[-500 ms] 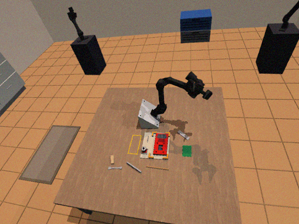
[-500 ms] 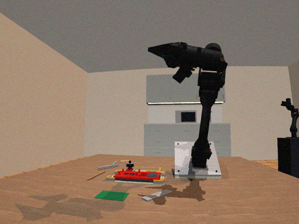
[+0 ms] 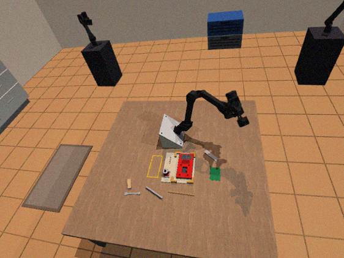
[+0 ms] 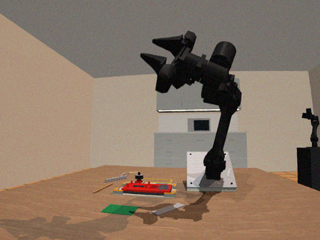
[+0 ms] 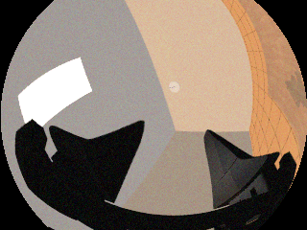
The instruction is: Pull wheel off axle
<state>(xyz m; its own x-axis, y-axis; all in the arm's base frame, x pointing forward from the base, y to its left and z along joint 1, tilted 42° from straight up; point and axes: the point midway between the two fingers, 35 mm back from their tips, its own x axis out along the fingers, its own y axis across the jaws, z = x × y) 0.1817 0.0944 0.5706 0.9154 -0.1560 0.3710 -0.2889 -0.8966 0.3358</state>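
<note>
Right now the black wheel is 47 cm to the right of my gripper tip, 42 cm below it and 17 cm ahead of it. Also, from my gripper tip: wooden block (72 cm to the right, 45 cm below, 29 cm ahead); then green pad (45 cm below, 13 cm to the right, 12 cm ahead); then thin wooden stick (45 cm below, 33 cm to the right, 30 cm ahead).
</note>
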